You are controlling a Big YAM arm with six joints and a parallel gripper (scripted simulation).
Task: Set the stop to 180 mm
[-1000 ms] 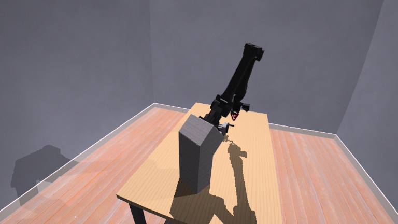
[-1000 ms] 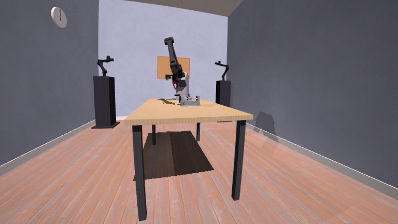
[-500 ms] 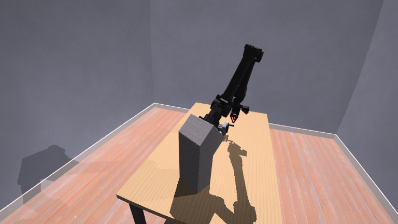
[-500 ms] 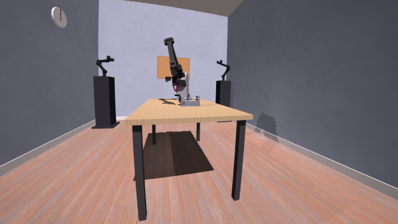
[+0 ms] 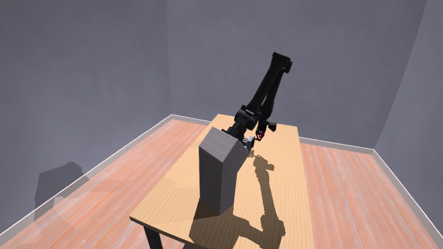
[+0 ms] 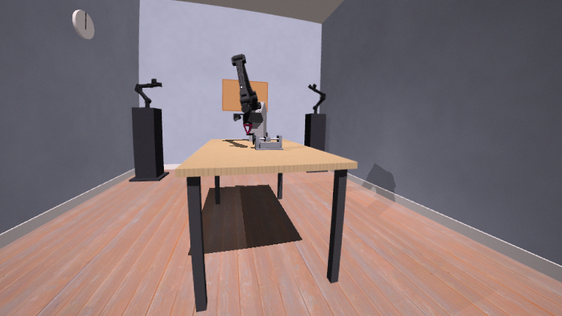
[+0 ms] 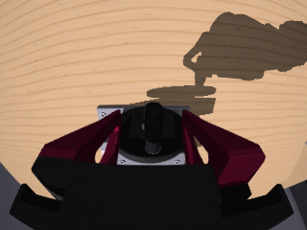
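My gripper is now 10 mm to the right of the black handwheel handle and 10 mm above it.
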